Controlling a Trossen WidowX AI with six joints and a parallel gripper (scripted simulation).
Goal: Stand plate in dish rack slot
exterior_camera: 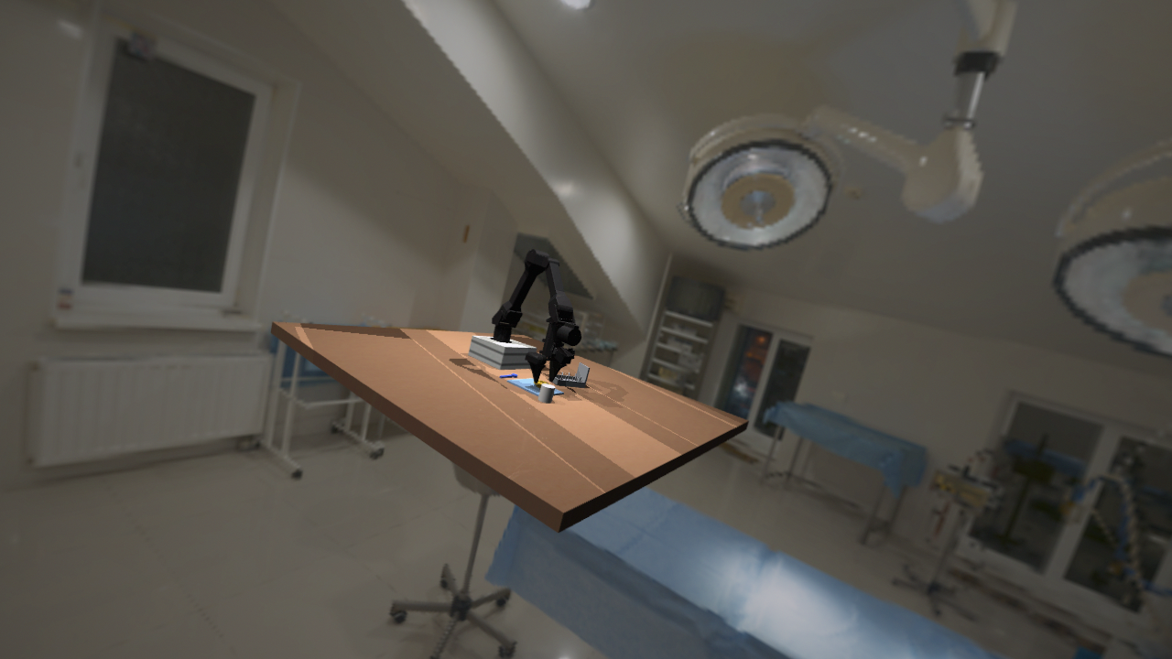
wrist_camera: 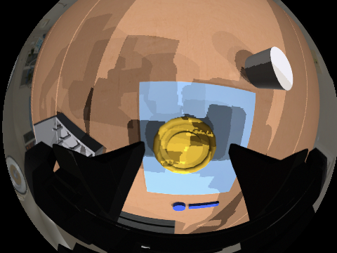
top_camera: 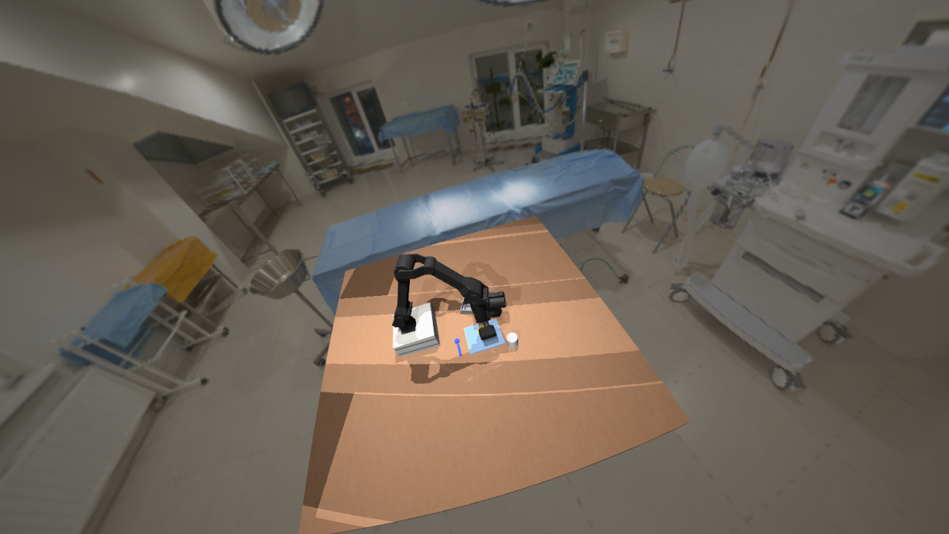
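Right now the yellow plate is 10 mm below my gripper tip. From my gripper tip the other things lie so: white cup: 90 mm ahead, 80 mm to the right; grey dish rack: 40 mm behind, 180 mm to the left; blue utensil: 130 mm behind, 30 mm to the right, 20 mm below.
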